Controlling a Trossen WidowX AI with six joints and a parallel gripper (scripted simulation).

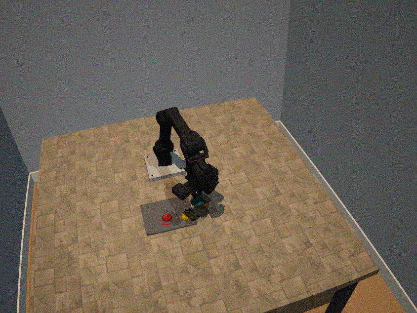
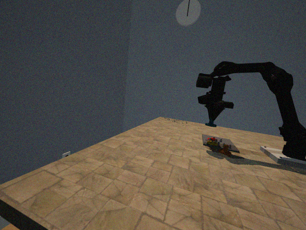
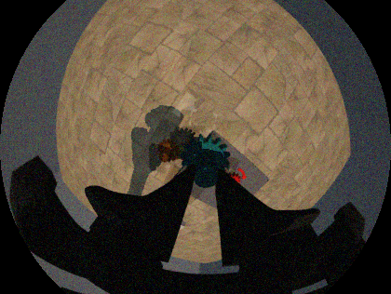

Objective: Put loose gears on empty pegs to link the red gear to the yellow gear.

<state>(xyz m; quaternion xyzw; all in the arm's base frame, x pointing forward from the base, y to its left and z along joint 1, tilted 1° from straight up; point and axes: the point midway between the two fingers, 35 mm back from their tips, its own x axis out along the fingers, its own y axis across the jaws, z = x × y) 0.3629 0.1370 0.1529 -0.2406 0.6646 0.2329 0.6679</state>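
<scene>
Right now my gripper tip is 20 mm past the red gear, 130 mm to the left of it and 130 mm above it. Round my gripper tip: yellow gear (20 mm behind, 40 mm to the right, 130 mm below); orange gear (80 mm behind, 20 mm to the left, 130 mm below); teal gear (10 mm below).
</scene>
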